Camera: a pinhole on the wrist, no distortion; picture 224 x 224 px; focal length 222.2 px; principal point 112.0 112.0 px. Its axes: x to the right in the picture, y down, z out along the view. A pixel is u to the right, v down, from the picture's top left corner.
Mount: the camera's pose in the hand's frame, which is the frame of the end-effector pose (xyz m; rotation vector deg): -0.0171 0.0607 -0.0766 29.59 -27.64 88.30
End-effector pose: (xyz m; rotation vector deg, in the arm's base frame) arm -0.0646 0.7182 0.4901 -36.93 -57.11 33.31
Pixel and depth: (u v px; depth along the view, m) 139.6 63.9 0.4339
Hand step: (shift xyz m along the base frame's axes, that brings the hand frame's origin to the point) -0.2109 0.0283 0.2778
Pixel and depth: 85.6 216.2 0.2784
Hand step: -0.1543 -0.1602 0.0695
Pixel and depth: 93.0 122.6 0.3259
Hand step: -0.1375 -0.0832 0.1659
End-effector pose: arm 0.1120 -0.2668 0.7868 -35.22 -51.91 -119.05
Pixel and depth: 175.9 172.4 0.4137
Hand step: 0.0349 0.3483 0.0901
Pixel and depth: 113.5 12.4 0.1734
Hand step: -0.0619 0.0354 0.0682
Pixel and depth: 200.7 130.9 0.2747
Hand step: 0.0335 0.1835 0.1032
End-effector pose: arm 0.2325 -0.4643 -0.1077 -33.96 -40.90 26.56
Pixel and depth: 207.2 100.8 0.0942
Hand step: -0.0307 0.0296 -0.0149
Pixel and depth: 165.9 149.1 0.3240
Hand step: -0.1951 -0.0097 0.1558
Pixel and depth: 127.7 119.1 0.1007
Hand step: -0.0192 -0.0023 -0.0072
